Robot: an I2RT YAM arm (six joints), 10 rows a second.
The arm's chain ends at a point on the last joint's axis. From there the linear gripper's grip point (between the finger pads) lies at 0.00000 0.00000 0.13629 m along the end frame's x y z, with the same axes.
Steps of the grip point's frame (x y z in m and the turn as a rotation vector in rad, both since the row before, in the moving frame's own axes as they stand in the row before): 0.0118, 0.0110, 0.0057, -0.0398, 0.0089, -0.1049; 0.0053, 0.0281, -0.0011, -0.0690, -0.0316, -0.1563; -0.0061, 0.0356, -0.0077, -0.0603, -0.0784, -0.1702; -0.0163, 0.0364, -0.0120, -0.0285, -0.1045, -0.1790; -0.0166, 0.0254, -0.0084, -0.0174, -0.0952, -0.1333; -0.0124, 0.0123, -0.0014, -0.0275, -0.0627, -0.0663; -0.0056, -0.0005, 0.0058, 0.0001, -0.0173, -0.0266
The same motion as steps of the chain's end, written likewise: 0.0103, 0.0057, 0.0058, -0.0398, 0.0089, -0.1049; 0.0089, 0.0184, -0.0007, -0.0690, -0.0316, -0.1563; 0.0038, 0.0265, -0.0070, -0.0603, -0.0784, -0.1702; -0.0025, 0.0313, -0.0112, -0.0285, -0.1045, -0.1790; -0.0038, 0.0222, -0.0078, -0.0174, -0.0952, -0.1333; -0.0040, 0.0083, -0.0011, -0.0275, -0.0627, -0.0663; -0.0032, -0.0005, 0.0058, 0.0001, -0.0173, -0.0266
